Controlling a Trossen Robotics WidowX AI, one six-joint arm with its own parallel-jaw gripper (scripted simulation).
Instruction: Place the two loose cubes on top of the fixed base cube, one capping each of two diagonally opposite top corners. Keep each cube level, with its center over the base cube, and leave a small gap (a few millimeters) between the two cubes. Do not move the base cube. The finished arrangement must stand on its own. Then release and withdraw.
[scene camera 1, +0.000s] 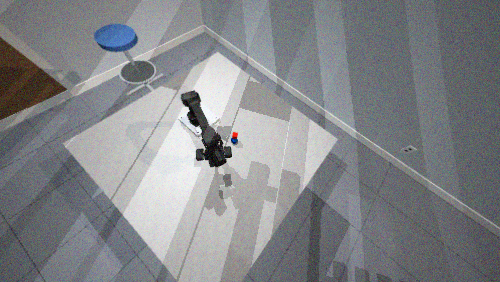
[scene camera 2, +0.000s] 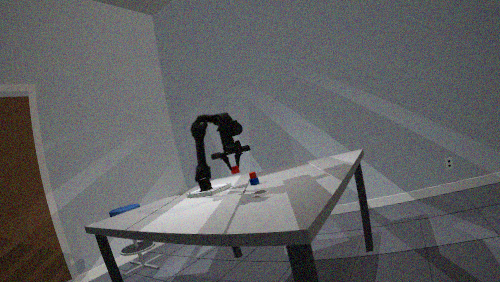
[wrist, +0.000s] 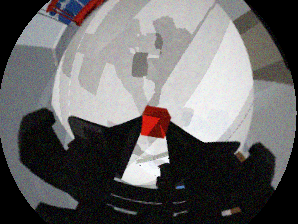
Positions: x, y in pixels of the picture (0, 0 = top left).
Scene:
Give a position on a red cube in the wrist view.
155, 121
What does the gripper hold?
A red cube.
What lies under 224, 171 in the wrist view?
The gripper.

